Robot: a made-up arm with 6 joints.
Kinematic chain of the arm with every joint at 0, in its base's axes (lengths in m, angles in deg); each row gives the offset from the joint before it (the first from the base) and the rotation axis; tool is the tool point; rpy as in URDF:
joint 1: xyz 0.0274 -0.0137 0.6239 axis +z
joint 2: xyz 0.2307 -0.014 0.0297 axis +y
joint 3: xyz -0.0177 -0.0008 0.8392 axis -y
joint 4: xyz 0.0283 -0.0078 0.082 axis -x
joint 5: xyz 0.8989 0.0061 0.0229 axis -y
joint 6: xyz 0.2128 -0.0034 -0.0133 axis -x
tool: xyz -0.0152 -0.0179 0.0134 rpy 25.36 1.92 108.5
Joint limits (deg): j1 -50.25..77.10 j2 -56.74..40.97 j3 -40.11..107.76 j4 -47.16..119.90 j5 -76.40..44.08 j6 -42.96..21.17
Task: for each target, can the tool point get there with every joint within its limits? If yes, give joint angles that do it. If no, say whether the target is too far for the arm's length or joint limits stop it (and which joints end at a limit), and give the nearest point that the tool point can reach.
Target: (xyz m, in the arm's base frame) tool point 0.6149 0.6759 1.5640
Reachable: yes | joints 52.31 -30.00 -24.66 44.95 -7.07 -24.85
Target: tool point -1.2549 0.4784 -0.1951
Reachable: no: joint limits stop it (at a limit: joint 2, joint 3, joint 5, joint 6) | nearest point -1.4414 0.5500 1.1460 | short by 1.356 m
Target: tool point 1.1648 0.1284 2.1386
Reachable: yes | joints 3.68 1.56 29.42 64.70 28.56 -23.88
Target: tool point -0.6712 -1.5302 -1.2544
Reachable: no: too far | nearest point 0.5478 -0.8492 0.2505 | short by 2.053 m
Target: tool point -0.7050 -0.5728 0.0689
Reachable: no: joint limits stop it (at a limit: joint 1, joint 2, joint 3, joint 5, joint 6) | nearest point 0.4775 -0.7652 0.3441 | short by 1.229 m
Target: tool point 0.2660 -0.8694 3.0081
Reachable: no: too far | nearest point 0.3851 -0.6241 2.5514 | short by 0.532 m
